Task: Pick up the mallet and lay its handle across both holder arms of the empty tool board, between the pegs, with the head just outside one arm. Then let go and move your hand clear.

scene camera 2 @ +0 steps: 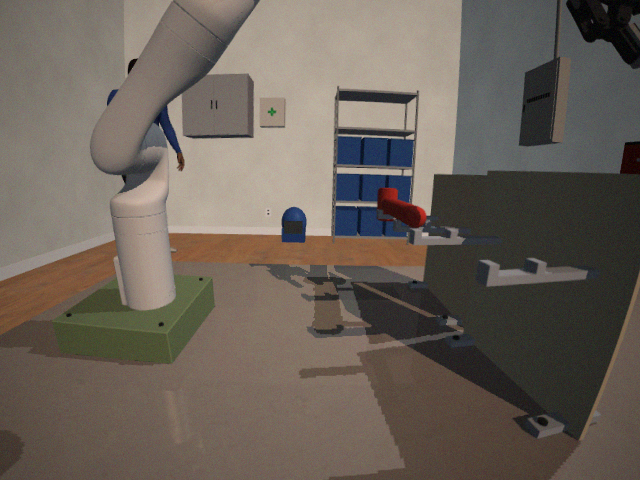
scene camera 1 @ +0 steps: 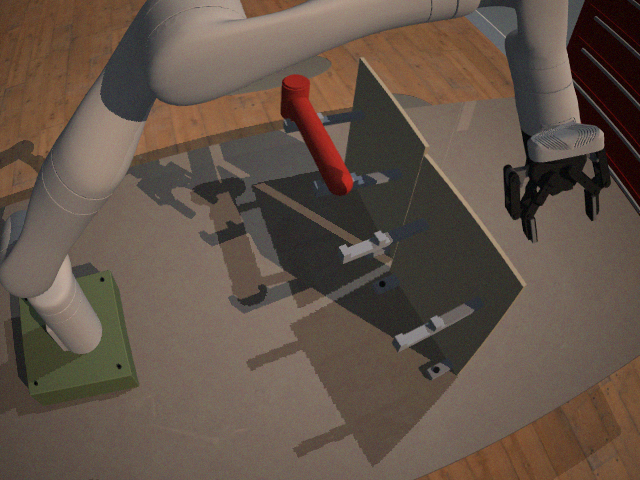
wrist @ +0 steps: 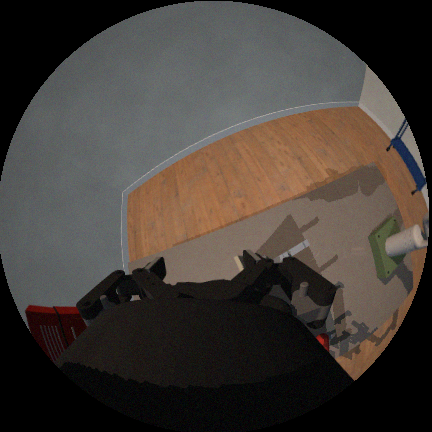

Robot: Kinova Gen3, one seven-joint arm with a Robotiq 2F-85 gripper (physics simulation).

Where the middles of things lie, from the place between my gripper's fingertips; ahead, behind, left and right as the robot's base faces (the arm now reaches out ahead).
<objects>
My gripper is now 140 mm past the red mallet (scene camera 1: 295, 104), 440 mm to the right of it and 220 mm above it.
</objects>
